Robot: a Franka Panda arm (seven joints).
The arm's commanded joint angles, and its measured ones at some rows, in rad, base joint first. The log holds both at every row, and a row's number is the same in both.
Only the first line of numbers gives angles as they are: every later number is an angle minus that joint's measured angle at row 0.
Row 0, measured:
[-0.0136, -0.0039, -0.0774, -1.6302, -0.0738, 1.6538, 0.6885]
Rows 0 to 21, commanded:
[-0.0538, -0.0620, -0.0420, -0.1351, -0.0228, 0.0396, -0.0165]
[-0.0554, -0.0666, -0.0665, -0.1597, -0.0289, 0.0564, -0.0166]
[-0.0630, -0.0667, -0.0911, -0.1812, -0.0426, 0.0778, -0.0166]
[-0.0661, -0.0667, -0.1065, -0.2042, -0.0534, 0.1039, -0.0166]
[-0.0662, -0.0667, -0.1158, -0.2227, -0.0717, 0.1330, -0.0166]
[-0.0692, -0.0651, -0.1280, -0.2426, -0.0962, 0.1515, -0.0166]
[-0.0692, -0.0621, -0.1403, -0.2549, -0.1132, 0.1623, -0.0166]
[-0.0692, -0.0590, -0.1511, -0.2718, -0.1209, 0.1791, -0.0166]
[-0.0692, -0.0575, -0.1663, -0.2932, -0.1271, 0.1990, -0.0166]
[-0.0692, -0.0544, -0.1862, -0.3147, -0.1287, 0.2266, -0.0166]
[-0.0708, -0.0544, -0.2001, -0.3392, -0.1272, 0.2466, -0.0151]
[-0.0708, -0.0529, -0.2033, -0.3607, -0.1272, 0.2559, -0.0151]
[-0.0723, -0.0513, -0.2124, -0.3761, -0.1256, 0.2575, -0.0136]
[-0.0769, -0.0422, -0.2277, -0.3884, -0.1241, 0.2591, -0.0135]
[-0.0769, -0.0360, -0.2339, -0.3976, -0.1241, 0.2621, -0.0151]
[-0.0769, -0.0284, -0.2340, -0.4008, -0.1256, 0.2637, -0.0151]
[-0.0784, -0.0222, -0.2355, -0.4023, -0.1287, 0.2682, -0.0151]
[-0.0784, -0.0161, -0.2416, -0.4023, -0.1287, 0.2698, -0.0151]
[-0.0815, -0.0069, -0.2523, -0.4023, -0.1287, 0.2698, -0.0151]
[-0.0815, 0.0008, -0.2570, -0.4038, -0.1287, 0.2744, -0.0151]
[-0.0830, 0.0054, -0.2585, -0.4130, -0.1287, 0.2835, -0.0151]
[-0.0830, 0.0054, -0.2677, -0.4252, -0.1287, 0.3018, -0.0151]
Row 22, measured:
[-0.0775, -0.0014, -0.2567, -0.3985, -0.1069, 0.2552, -0.0195]
